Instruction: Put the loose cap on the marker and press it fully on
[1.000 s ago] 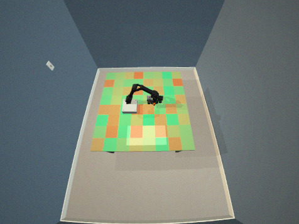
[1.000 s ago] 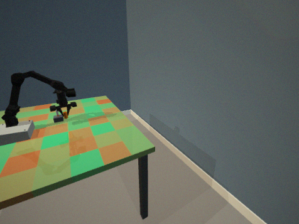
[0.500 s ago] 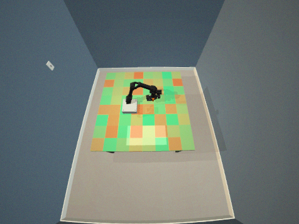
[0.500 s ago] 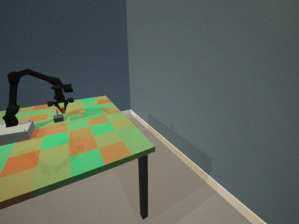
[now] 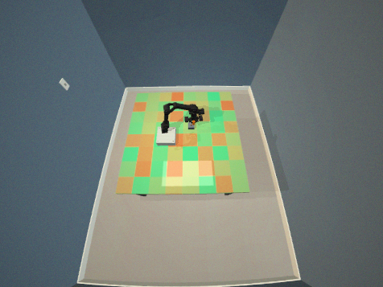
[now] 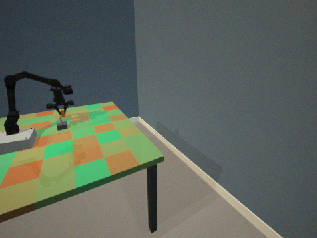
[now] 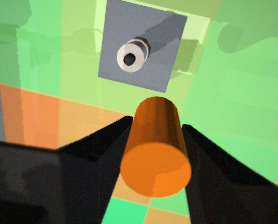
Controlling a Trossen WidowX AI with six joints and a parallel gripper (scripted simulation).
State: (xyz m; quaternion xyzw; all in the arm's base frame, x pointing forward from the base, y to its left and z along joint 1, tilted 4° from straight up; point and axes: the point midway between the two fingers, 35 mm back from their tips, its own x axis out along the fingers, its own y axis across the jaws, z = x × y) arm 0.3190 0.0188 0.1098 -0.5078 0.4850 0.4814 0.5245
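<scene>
My gripper tip is 20 mm past the holder block, 30 mm to the right of it and 110 mm above it. From my gripper tip the other things lie so: orange cap: 10 mm above.
</scene>
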